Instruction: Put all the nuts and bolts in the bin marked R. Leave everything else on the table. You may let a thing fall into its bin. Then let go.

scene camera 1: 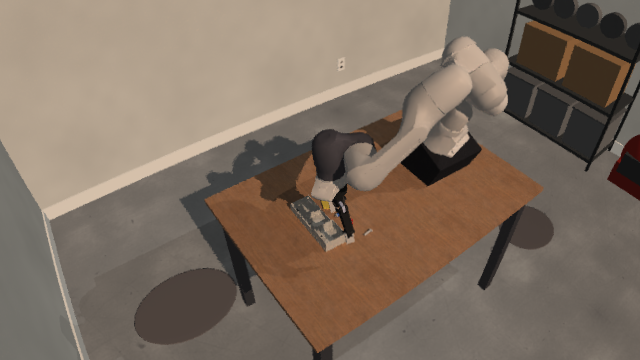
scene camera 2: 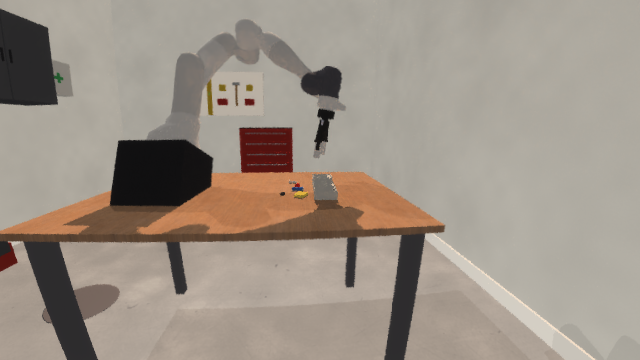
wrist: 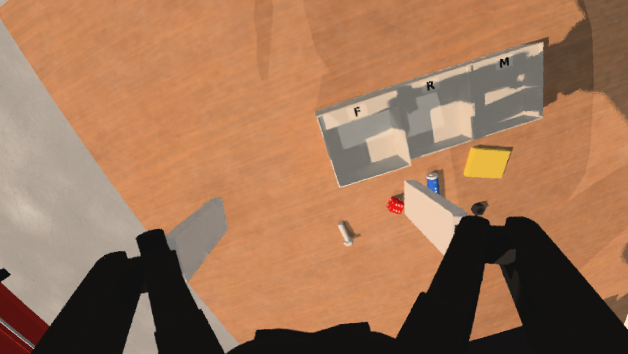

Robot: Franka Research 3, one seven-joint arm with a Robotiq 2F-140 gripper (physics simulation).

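Note:
A pale bolt [scene camera 1: 368, 232] [scene camera 2: 292, 183] [wrist: 345, 234] lies on the table. A small black nut [scene camera 2: 282, 193] [wrist: 478, 208] lies near the right finger in the wrist view; the arm hides it in scene camera 1. The bin marked R [wrist: 430, 86] is the middle compartment of a grey three-part tray, between F and M; no nut or bolt shows in it. My gripper [scene camera 1: 341, 223] [scene camera 2: 320, 150] [wrist: 314, 205] is open and empty, above the table. In the wrist view the bolt shows between its fingers, below their height.
A red die [scene camera 2: 297, 185] [wrist: 395, 205], a blue battery [scene camera 2: 297, 189] [wrist: 433, 184] and a yellow square block [scene camera 1: 325, 205] [scene camera 2: 300, 195] [wrist: 487, 162] lie beside the tray [scene camera 1: 336, 245] [scene camera 2: 325, 193]. The right fingertip partly covers the battery in the wrist view.

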